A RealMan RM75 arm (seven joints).
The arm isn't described. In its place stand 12 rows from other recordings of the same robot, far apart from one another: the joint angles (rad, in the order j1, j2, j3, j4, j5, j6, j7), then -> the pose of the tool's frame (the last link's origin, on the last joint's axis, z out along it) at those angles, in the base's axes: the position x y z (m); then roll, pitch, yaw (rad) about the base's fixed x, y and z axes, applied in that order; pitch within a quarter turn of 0, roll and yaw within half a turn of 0.
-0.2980 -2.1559 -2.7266 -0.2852 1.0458 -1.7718 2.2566 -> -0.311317 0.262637 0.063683 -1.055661 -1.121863 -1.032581
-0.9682 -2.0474 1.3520 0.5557 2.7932 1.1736 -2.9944 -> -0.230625 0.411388 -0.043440 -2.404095 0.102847 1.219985
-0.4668 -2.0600 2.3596 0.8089 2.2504 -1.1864 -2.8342 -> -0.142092 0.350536 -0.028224 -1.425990 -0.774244 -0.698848
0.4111 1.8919 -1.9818 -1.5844 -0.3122 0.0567 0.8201 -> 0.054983 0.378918 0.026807 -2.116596 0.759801 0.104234
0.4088 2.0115 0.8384 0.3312 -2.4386 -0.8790 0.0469 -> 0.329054 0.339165 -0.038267 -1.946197 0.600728 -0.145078
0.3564 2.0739 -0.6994 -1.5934 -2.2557 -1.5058 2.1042 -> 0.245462 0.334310 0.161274 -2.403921 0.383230 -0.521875
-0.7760 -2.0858 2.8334 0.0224 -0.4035 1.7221 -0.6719 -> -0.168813 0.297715 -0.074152 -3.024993 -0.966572 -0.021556
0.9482 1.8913 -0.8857 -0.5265 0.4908 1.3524 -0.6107 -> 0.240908 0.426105 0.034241 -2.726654 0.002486 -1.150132
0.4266 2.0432 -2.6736 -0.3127 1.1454 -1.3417 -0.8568 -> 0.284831 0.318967 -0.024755 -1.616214 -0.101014 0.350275
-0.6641 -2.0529 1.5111 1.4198 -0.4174 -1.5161 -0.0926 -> -0.152664 0.371880 0.005152 -2.477212 -0.082715 1.107044
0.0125 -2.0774 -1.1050 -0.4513 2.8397 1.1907 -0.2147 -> -0.352357 0.218772 -0.030894 -1.778859 -0.855035 0.033155
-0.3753 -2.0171 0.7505 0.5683 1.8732 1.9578 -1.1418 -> -0.276097 0.245711 0.019020 3.072205 -0.707796 0.296597
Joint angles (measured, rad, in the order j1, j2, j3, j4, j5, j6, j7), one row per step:
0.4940 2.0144 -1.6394 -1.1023 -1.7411 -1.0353 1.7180
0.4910 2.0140 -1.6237 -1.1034 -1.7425 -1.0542 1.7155
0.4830 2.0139 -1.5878 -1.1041 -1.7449 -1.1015 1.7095
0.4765 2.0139 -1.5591 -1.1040 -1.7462 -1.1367 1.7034
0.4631 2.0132 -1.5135 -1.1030 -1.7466 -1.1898 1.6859
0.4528 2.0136 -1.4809 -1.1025 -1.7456 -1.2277 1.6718
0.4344 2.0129 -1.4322 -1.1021 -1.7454 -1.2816 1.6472
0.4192 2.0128 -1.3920 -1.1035 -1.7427 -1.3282 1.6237
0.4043 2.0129 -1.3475 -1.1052 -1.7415 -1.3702 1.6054
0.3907 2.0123 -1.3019 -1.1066 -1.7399 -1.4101 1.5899
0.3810 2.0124 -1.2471 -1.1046 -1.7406 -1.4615 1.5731
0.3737 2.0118 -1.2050 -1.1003 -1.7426 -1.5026 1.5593
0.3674 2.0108 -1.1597 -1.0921 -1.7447 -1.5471 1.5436
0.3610 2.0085 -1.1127 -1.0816 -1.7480 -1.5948 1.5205
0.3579 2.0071 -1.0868 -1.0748 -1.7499 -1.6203 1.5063
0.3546 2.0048 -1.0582 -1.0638 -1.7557 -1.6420 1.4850
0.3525 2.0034 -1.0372 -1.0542 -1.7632 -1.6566 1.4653
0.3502 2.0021 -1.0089 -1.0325 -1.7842 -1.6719 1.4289
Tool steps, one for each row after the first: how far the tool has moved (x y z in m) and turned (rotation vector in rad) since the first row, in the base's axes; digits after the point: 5 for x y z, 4 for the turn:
0.00135 -0.00036 0.00279 -0.0048 0.0040 -0.0023
0.00502 -0.00227 0.00867 -0.0207 0.0143 -0.0090
0.00808 -0.00366 0.01345 -0.0307 0.0231 -0.0142
0.01422 -0.00626 0.02138 -0.0418 0.0370 -0.0190
0.01840 -0.00859 0.02688 -0.0492 0.0492 -0.0209
0.02610 -0.01251 0.03564 -0.0552 0.0650 -0.0228
0.03156 -0.01639 0.04301 -0.0600 0.0810 -0.0184
0.03733 -0.01943 0.05133 -0.0570 0.0986 -0.0203
0.04299 -0.02215 0.06014 -0.0507 0.1168 -0.0239
0.04845 -0.02543 0.06982 -0.0486 0.1382 -0.0248
0.05336 -0.02864 0.07699 -0.0488 0.1533 -0.0258
0.05874 -0.03234 0.08432 -0.0500 0.1706 -0.0268
0.06477 -0.03681 0.09190 -0.0508 0.1864 -0.0218
0.06808 -0.03929 0.09597 -0.0502 0.1952 -0.0180
0.07301 -0.04151 0.10012 -0.0439 0.1998 -0.0141
0.07708 -0.04320 0.10268 -0.0387 0.2000 -0.0095
0.08496 -0.04589 0.10416 -0.0326 0.1914 -0.0050

